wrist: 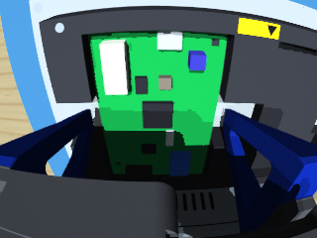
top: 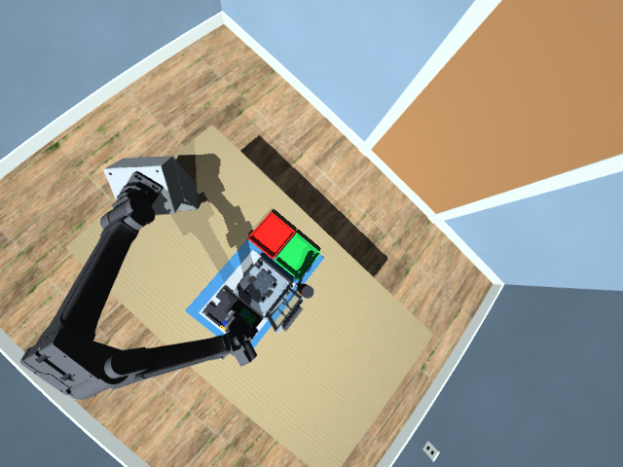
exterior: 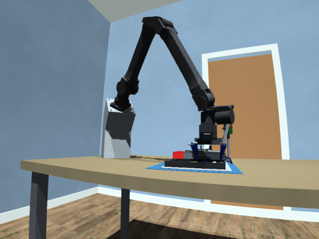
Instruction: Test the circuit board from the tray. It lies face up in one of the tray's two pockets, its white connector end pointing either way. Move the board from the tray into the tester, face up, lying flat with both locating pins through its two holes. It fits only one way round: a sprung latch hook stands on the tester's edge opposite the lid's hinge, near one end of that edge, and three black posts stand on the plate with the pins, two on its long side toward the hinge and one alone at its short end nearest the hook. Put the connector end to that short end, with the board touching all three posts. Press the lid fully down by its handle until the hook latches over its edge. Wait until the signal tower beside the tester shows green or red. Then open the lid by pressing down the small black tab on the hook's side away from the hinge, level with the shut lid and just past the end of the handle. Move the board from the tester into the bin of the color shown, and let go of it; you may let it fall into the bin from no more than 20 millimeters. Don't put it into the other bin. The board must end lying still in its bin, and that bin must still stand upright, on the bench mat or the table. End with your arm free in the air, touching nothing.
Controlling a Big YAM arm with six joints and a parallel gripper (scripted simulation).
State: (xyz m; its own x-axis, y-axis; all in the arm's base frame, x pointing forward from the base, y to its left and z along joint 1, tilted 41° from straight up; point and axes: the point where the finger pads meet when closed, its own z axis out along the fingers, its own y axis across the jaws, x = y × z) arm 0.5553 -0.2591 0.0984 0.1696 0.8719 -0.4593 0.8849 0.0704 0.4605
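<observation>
Now: the green circuit board right at my hand. Also, from my hand: black latch hook (240 mm to the left, 60 mm behind, 60 mm above); tester plate (180 mm to the left, 50 mm above); tester lid (160 mm above, 150 mm to the left, 110 mm ahead).
</observation>
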